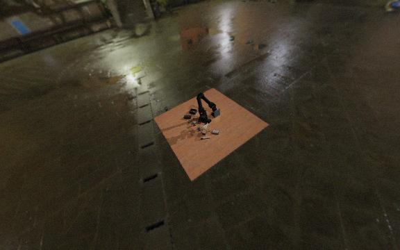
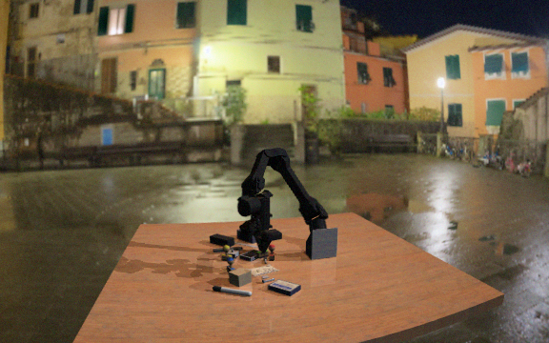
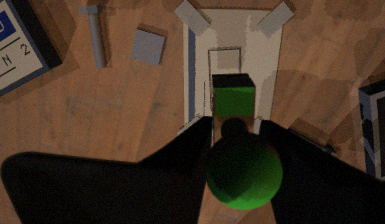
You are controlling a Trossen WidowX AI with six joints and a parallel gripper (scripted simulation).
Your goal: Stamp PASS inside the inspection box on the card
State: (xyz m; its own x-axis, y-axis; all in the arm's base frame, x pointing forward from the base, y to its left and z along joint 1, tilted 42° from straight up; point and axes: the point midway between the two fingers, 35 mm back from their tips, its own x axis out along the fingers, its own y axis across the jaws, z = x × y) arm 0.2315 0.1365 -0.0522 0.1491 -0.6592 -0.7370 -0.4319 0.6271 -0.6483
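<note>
My gripper tip is now 8 cm above the white card. Also, from my gripper tip: blue stamp 12 cm ahead, 2 cm to the left, 6 cm below; PASS stamp right at my gripper tip; red-knob stamp 4 cm behind, 12 cm to the right, 6 cm below.
</note>
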